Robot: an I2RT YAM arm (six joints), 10 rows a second.
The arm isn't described. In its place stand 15 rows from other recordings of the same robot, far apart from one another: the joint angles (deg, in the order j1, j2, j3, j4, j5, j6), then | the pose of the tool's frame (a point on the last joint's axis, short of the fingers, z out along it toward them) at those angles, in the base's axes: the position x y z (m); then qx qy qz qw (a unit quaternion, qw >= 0).
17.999, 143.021, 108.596, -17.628, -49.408, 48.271 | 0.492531, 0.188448, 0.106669, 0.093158, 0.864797, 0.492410, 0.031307
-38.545, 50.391, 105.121, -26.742, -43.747, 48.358 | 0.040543, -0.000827, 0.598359, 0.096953, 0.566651, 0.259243, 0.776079
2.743, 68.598, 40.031, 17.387, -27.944, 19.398 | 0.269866, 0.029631, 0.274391, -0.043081, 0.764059, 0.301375, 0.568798
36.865, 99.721, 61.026, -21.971, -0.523, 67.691 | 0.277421, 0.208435, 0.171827, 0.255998, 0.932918, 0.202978, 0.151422
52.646, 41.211, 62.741, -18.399, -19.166, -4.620 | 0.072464, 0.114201, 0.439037, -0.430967, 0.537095, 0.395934, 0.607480
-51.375, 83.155, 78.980, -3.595, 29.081, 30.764 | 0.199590, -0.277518, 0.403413, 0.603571, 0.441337, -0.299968, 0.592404
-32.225, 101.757, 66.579, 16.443, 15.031, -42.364 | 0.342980, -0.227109, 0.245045, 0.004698, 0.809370, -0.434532, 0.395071
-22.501, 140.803, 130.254, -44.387, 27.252, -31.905 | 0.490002, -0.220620, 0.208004, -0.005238, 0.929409, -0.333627, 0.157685
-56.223, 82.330, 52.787, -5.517, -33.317, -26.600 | 0.189946, -0.248813, 0.246938, 0.089457, 0.855575, -0.101562, 0.499674
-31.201, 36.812, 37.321, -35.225, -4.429, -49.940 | 0.123824, -0.071779, 0.271505, -0.161800, 0.870474, -0.275515, 0.374416
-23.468, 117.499, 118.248, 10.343, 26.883, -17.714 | 0.442936, -0.209849, 0.431216, 0.210280, 0.608264, -0.402394, 0.651058
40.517, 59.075, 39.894, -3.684, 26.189, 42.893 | 0.187380, 0.139468, 0.274979, 0.142067, 0.808797, 0.217353, 0.527656
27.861, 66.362, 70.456, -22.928, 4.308, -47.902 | 0.229231, 0.118148, 0.397340, -0.481760, 0.654878, -0.131277, 0.567282
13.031, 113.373, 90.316, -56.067, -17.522, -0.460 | 0.381464, 0.099287, 0.209083, -0.129901, 0.975378, 0.160971, 0.076499
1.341, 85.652, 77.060, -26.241, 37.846, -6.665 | 0.335433, -0.013996, 0.341141, 0.091266, 0.846872, -0.307470, 0.424194
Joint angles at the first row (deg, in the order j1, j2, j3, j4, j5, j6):
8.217 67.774 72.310 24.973 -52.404 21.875
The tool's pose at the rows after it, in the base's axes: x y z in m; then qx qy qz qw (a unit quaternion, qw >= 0):
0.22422, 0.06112, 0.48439, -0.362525, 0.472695, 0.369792, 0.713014
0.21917, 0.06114, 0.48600, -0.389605, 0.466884, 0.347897, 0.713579
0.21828, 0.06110, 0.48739, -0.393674, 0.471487, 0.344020, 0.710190
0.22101, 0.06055, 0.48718, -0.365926, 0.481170, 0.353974, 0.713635
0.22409, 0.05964, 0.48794, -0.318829, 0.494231, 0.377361, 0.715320
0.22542, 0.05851, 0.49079, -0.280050, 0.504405, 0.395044, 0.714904
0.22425, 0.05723, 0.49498, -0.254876, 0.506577, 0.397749, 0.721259
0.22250, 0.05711, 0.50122, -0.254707, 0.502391, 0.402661, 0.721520
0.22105, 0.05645, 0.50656, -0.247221, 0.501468, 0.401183, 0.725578
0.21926, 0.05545, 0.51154, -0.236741, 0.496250, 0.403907, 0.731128
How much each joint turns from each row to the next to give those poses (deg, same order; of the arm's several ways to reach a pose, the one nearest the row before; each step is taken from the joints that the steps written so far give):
-0.006 -2.480 -1.097 -1.980 -0.698 -8.118
0.051 -0.831 0.822 -3.858 -1.480 -5.317
0.003 -0.083 0.858 -2.452 -0.210 -1.428
-0.017 0.278 -0.401 1.679 2.359 3.421
0.012 0.351 -0.462 2.570 3.537 6.349
-0.020 0.204 0.354 0.649 2.921 4.633
0.011 -0.150 0.567 -0.063 2.591 1.915
0.011 0.225 1.328 -0.210 -0.200 0.893
-0.002 0.080 1.191 -0.787 0.961 0.316
-0.060 0.022 0.722 0.565 1.079 1.297

